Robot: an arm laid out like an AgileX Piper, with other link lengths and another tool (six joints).
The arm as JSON. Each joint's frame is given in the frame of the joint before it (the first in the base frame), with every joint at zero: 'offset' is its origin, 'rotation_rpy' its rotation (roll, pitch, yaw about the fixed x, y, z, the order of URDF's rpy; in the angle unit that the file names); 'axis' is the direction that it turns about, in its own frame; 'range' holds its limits. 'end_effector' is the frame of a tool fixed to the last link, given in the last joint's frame.
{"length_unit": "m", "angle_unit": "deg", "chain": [
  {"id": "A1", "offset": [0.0, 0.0, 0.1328], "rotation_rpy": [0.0, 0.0, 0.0], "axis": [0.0, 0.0, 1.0], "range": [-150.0, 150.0]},
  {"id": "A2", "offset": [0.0, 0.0, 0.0], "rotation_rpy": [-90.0, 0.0, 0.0], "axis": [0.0, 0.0, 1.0], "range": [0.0, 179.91]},
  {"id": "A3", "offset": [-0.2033, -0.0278, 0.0], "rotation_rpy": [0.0, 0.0, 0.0], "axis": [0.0, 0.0, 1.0], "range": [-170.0, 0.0]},
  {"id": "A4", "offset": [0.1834, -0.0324, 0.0], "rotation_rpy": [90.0, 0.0, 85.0], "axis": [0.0, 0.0, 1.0], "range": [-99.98, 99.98]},
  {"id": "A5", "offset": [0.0, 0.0, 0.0], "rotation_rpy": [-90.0, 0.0, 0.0], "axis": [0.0, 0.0, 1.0], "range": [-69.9, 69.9]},
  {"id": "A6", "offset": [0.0, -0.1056, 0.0], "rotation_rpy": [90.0, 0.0, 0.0], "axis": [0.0, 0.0, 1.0], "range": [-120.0, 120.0]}
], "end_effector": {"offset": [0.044, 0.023, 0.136], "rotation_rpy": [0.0, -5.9, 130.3]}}
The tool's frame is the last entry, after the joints.
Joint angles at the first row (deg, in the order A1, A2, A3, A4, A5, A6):
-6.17 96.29 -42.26 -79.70 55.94 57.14
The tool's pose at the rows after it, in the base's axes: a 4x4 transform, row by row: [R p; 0 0 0 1], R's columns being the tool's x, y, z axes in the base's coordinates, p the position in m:
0.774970 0.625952 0.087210 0.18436; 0.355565 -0.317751 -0.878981 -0.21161; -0.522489 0.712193 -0.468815 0.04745; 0 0 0 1
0.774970 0.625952 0.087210 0.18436; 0.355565 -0.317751 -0.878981 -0.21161; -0.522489 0.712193 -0.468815 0.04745; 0 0 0 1
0.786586 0.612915 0.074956 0.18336; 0.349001 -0.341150 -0.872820 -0.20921; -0.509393 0.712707 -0.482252 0.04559; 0 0 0 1
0.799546 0.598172 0.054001 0.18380; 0.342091 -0.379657 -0.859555 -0.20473; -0.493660 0.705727 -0.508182 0.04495; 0 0 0 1
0.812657 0.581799 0.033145 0.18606; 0.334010 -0.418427 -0.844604 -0.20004; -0.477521 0.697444 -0.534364 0.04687; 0 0 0 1
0.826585 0.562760 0.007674 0.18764; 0.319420 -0.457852 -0.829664 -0.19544; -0.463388 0.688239 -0.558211 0.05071; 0 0 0 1
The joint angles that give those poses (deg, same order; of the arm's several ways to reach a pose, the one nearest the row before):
-6.17 96.29 -42.26 -79.70 55.94 57.14
-6.17 96.29 -42.26 -79.70 55.94 57.14
-6.17 96.29 -42.78 -78.17 55.94 57.04
-6.16 96.29 -44.89 -74.50 56.17 54.72
-6.17 96.29 -47.95 -70.24 56.93 51.43
-6.16 96.29 -51.38 -65.85 58.49 48.00

